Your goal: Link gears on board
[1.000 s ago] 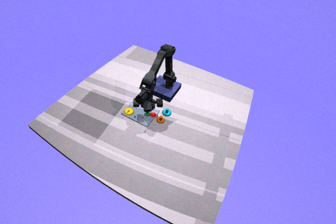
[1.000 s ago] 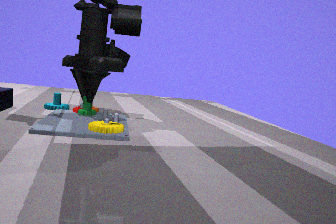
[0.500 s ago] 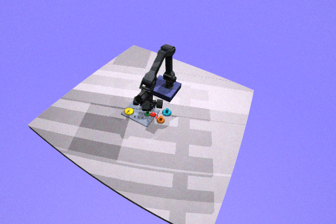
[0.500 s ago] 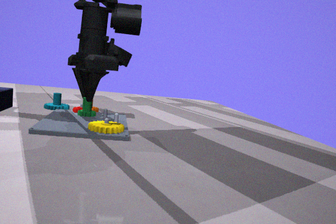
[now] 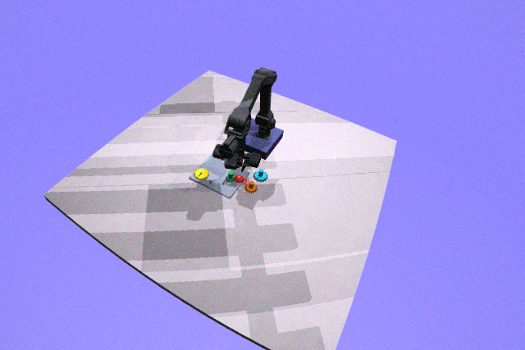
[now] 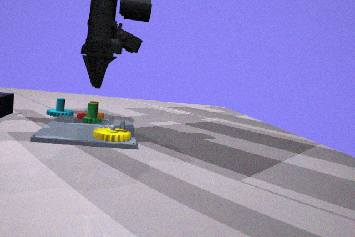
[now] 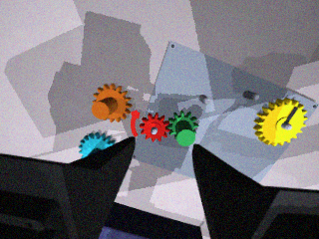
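Now: gripper tip 7 cm to the right of the orange gear and 6 cm above it. From my gripper tip the other things lie so: red arrow 7 cm below, 4 cm to the left, 2 cm behind; then green gear 6 cm below, 3 cm to the right; then red gear 6 cm below, 2 cm behind, 1 cm to the left.
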